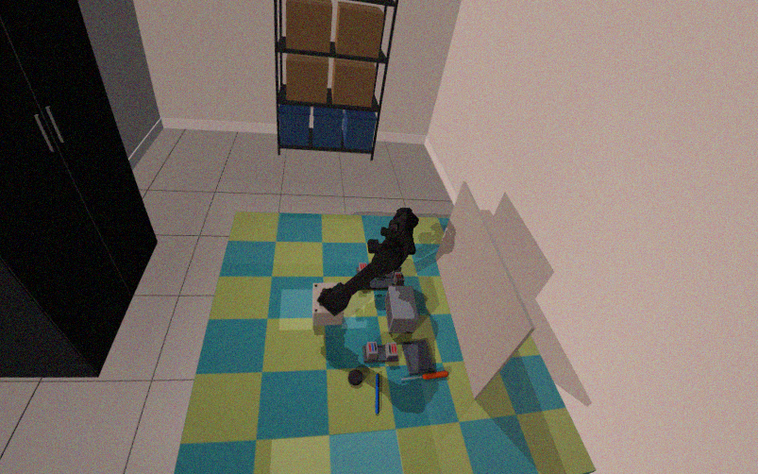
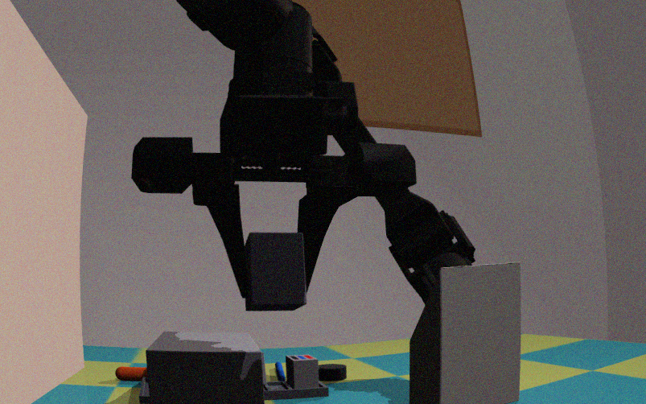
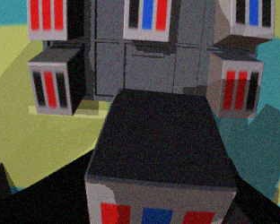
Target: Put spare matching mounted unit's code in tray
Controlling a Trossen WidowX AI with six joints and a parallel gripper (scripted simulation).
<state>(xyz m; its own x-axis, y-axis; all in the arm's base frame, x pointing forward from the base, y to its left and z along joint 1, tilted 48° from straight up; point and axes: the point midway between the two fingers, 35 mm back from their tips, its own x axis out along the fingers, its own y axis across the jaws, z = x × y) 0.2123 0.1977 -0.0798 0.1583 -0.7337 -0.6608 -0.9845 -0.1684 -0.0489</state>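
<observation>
Right now the dark tray is 340 mm to the right of my gripper tip, 150 mm below it and 120 mm ahead of it. Round my gripper tip: blue pen 490 mm to the right, 140 mm below, 30 mm behind; then grey box 150 mm to the right, 100 mm below, 60 mm ahead; then black disc 440 mm to the right, 140 mm below, 110 mm behind.
</observation>
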